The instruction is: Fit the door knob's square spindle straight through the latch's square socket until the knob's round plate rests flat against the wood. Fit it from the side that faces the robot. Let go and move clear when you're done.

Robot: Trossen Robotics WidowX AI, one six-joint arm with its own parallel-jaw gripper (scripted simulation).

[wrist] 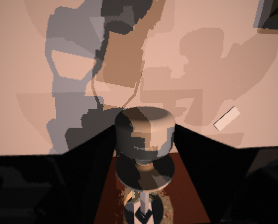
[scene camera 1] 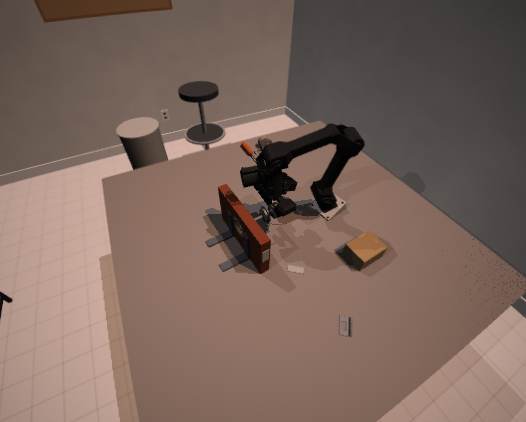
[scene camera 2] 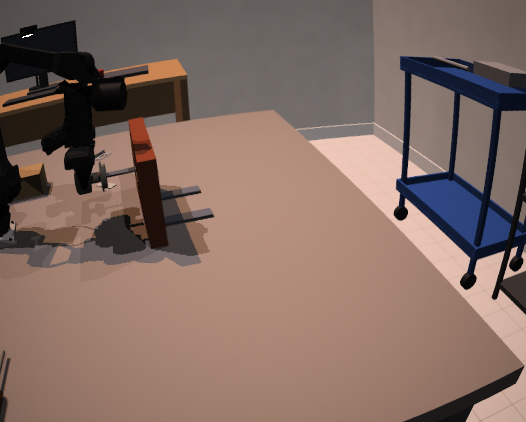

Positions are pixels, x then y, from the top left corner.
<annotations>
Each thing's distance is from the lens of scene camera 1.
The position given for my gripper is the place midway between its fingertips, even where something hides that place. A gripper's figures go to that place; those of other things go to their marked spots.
my gripper (scene camera 1: 274, 211): 0.95 m
cardboard box (scene camera 1: 365, 249): 0.96 m
</annotations>
